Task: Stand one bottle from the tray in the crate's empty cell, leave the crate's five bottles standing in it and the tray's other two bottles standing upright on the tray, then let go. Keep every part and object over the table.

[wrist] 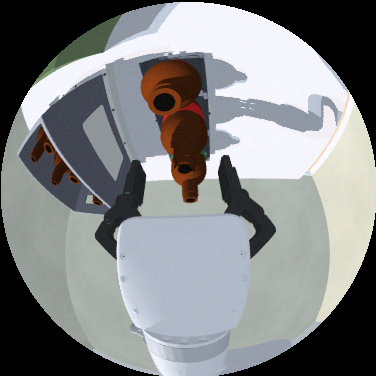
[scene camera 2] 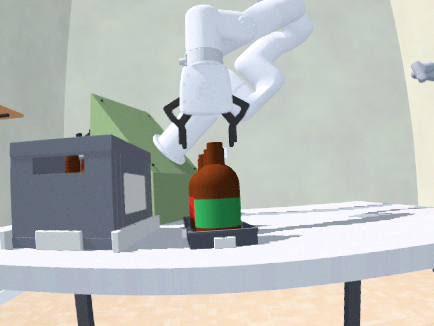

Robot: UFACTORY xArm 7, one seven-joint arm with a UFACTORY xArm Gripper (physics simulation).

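Where they show: gripper, fingertip midpoint: [wrist: 180, 163]; arm's base at its link origin: [scene camera 2: 168, 150].
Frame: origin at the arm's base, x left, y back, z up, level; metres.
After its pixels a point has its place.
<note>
Three brown bottles stand upright in a row on the dark tray [scene camera 2: 200, 241] @[x 0.248, y -0.508, z -0.201 m] [wrist: 199, 66] @[x 0.233, y -0.253, z -0.195 m]. The front one in the scene view, a green-labelled bottle [scene camera 2: 217, 212] @[x 0.269, y -0.483, z -0.161 m], largely hides a red-labelled bottle [scene camera 2: 192, 207] @[x 0.174, y -0.310, z -0.163 m] and another neck behind it. The wrist view shows a far bottle [wrist: 172, 80] @[x 0.199, y -0.268, z -0.076 m], a middle bottle [wrist: 183, 131] @[x 0.226, y -0.339, z -0.094 m] and a near bottle [wrist: 189, 173] @[x 0.240, y -0.371, z -0.052 m]. My gripper [scene camera 2: 208, 145] @[x 0.223, y -0.348, z -0.045 m] [wrist: 180, 163] @[x 0.223, y -0.348, z -0.045 m] is open and empty, pointing down, fingertips about level with the bottle tops. The grey crate [scene camera 2: 60, 200] @[x 0.035, y -0.554, z -0.135 m] [wrist: 85, 150] @[x 0.084, y -0.365, z -0.075 m] stands left of the tray; several brown bottles [scene camera 2: 72, 164] @[x -0.028, y -0.441, z -0.068 m] [wrist: 60, 167] @[x -0.025, y -0.420, z -0.082 m] show inside. Its empty cell cannot be made out.
A green slanted panel [scene camera 2: 125, 130] @[x -0.057, y -0.170, z 0.043 m] [wrist: 85, 45] stands behind the crate. Low white brackets [scene camera 2: 59, 240] @[x 0.038, y -0.565, z -0.196 m] sit at the crate's base. The crate's tall side wall rises close to the tray's left. The white table's [scene camera 2: 320, 250] @[x 0.415, y -0.539, z -0.212 m] front edge runs just before the tray and crate.
</note>
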